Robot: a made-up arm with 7 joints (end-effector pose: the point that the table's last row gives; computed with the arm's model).
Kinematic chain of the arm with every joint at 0, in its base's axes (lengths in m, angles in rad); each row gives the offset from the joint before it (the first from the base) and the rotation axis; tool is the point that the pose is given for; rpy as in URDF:
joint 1: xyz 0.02 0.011 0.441 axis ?
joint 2: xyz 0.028 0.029 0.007 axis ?
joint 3: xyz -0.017 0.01 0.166 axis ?
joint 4: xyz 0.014 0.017 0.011 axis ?
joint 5: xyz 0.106 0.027 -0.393 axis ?
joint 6: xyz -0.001 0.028 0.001 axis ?
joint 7: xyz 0.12 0 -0.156 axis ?
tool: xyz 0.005 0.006 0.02 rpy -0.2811 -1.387 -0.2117
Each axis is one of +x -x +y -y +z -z.
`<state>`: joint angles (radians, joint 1 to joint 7).
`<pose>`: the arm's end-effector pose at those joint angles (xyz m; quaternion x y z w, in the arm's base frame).
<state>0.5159 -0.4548 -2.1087 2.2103 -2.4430 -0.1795 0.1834</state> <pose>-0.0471 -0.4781 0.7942 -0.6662 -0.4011 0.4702 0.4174</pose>
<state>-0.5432 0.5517 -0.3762 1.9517 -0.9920 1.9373 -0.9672</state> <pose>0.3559 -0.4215 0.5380 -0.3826 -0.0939 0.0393 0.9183</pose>
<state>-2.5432 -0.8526 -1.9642 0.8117 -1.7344 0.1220 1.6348</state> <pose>-0.3103 0.3127 0.3085 0.5308 -0.4122 0.1574 0.7236</pose>
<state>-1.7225 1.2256 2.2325 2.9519 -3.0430 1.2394 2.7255</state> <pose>-0.1200 -0.7172 0.6864 0.3753 0.0061 0.4271 0.8226</pose>
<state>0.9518 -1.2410 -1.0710 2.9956 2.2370 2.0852 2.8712</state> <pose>-0.5078 -0.2904 0.7087 0.3990 -0.0803 -0.4690 0.7838</pose>
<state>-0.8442 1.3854 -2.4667 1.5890 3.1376 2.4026 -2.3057</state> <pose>0.1494 -0.4494 0.8285 -0.0671 -0.8216 0.4571 0.3340</pose>
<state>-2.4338 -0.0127 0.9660 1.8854 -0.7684 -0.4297 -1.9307</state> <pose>0.2578 -0.3997 0.9595 -0.4946 -0.1126 0.7825 0.3612</pose>
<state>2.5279 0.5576 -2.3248 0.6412 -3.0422 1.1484 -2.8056</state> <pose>0.4903 0.0787 0.4972 -0.1993 0.9349 0.2404 0.1688</pose>
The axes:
joint 1: +z
joint 2: +y
joint 3: +z
joint 4: -y
joint 5: -z
joint 6: +y
joint 7: -z

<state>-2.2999 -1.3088 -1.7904 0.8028 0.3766 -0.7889 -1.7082</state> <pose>-0.2546 0.3839 0.3596 0.8307 -0.4287 0.2235 0.2761</pose>
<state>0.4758 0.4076 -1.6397 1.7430 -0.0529 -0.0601 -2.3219</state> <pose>0.4464 -0.2802 0.8840 -0.3760 -0.2484 0.7874 0.4206</pose>
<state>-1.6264 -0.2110 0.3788 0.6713 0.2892 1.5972 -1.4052</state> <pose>0.2656 -0.3042 0.2727 0.1180 -0.5251 -0.3793 0.7526</pose>
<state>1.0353 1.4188 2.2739 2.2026 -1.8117 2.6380 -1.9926</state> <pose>0.0242 0.5641 0.5757 -0.6131 -0.2498 -0.7494 0.0122</pose>
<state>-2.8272 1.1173 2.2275 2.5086 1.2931 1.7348 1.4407</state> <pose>-0.3766 -0.2278 1.0107 0.5430 -0.3332 -0.7271 0.2557</pose>
